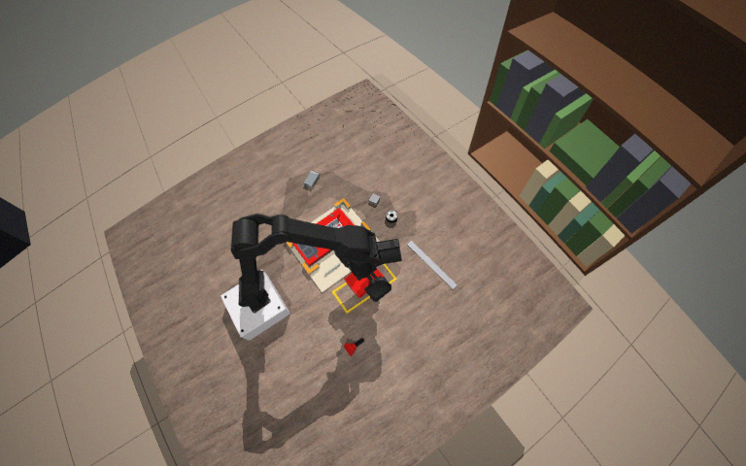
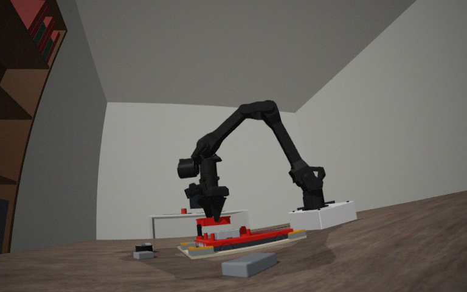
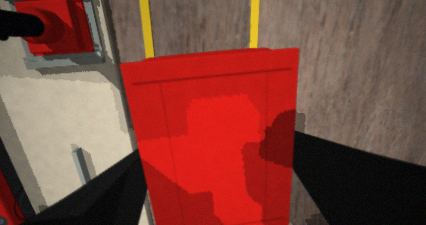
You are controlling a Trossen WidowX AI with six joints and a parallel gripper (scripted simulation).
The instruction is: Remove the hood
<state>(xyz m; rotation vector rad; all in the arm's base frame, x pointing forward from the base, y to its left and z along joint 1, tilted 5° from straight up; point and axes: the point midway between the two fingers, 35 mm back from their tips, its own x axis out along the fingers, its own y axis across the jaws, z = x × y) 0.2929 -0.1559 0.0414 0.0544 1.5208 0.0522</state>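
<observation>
Right now the grey socket is 9 cm to the left of my gripper tip, 7 cm ahead of it and 3 cm below it. Round my gripper tip: grey bar 21 cm ahead, 8 cm to the right, 7 cm below.
</observation>
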